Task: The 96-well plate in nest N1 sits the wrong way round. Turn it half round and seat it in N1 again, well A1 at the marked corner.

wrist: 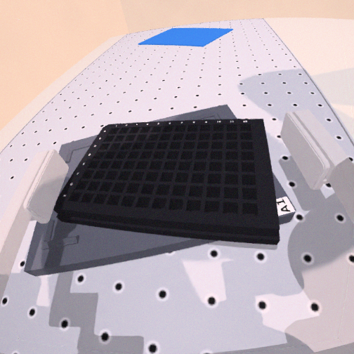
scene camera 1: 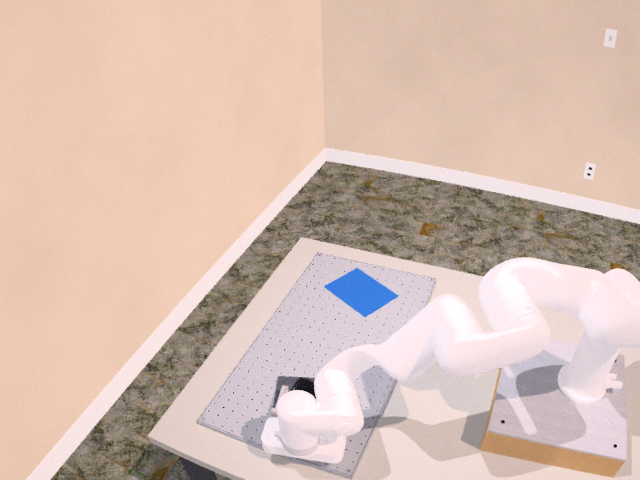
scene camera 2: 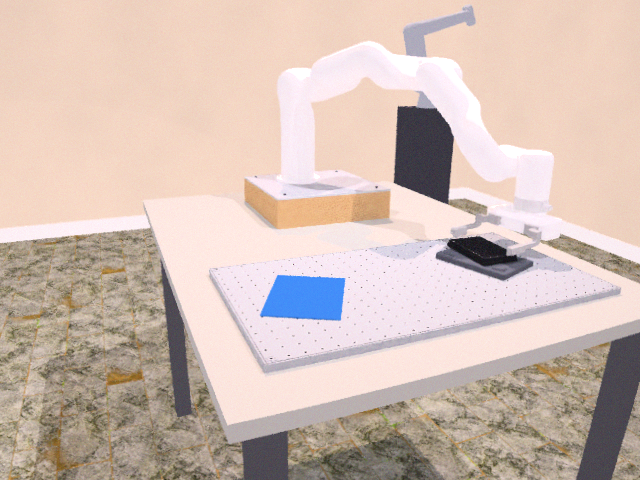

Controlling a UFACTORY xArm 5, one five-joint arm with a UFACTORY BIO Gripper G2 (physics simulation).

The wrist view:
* my gripper: 166, 139
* black 96-well plate: 211, 179
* blue square: 184, 36
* dark grey nest N1: 96, 246
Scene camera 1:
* my gripper: 318, 392
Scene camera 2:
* my gripper: 479, 242
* black 96-well plate: 484, 252
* dark grey nest N1: 513, 268
